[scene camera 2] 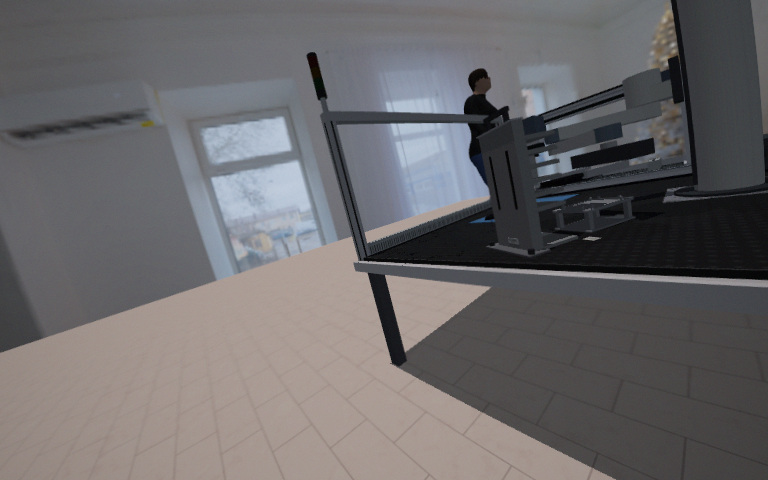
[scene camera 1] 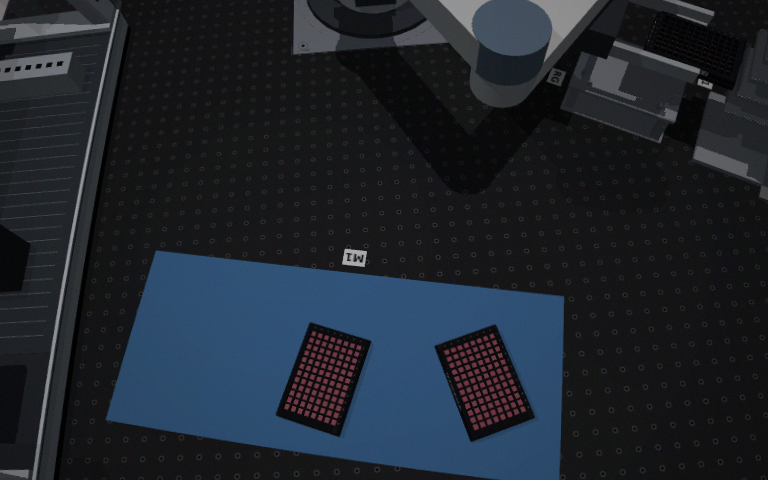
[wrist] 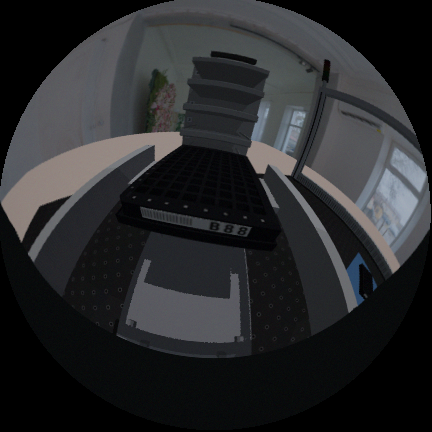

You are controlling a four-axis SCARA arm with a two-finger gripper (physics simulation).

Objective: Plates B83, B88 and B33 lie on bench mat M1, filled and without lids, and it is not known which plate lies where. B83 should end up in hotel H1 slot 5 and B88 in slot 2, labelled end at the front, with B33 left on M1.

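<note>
My gripper is shut on plate B88, a black plate without a lid. Its labelled end faces the wrist camera, and its far end points at the grey shelf tower, hotel H1, near the lower shelves seen in the wrist view. Whether it reaches into a slot cannot be told. Two black plates with pink-red wells lie at angles on blue mat M1: one near the middle and one towards the right. Their labels cannot be read.
The grey RG stand is below and behind the held plate, in front of H1. The arm's blue-topped joint hangs over the bench. A grey-framed structure runs along the left. A person stands beyond the bench.
</note>
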